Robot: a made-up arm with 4 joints. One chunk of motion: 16 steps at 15 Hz.
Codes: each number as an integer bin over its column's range. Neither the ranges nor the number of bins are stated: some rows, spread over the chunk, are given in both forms.
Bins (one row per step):
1: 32 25 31 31 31 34
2: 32 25 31 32 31 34
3: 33 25 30 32 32 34
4: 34 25 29 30 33 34
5: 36 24 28 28 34 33
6: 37 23 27 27 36 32
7: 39 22 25 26 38 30
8: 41 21 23 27 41 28
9: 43 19 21 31 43 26
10: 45 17 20 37 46 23
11: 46 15 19 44 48 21
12: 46 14 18 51 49 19
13: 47 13 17 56 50 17
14: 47 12 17 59 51 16
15: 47 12 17 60 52 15
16: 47 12 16 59 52 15
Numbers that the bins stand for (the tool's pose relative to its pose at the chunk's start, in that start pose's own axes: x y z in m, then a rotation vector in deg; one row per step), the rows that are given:
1: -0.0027 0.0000 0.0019 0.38 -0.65 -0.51
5: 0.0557 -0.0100 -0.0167 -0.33 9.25 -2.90
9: 0.1579 -0.0600 -0.0600 0.38 38.97 -19.68
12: 0.2017 -0.1100 -0.0786 5.14 58.78 -36.46
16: 0.2163 -0.1300 -0.0910 7.05 68.68 -46.05
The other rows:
2: -0.0027 0.0000 0.0019 0.62 -0.65 -0.51
3: 0.0119 0.0000 -0.0043 0.62 2.65 -0.51
4: 0.0265 0.0000 -0.0105 0.14 5.95 -0.51
6: 0.0703 -0.0200 -0.0229 -0.57 15.86 -5.30
7: 0.0995 -0.0300 -0.0352 -0.81 22.46 -10.10
8: 0.1287 -0.0400 -0.0476 -0.57 32.37 -14.89
10: 0.1871 -0.0800 -0.0662 1.81 48.87 -26.87
11: 0.2017 -0.1000 -0.0724 3.48 55.48 -31.67
13: 0.2163 -0.1200 -0.0848 6.33 62.08 -41.25
14: 0.2163 -0.1300 -0.0848 7.05 65.38 -43.65
15: 0.2163 -0.1300 -0.0848 7.29 68.68 -46.05

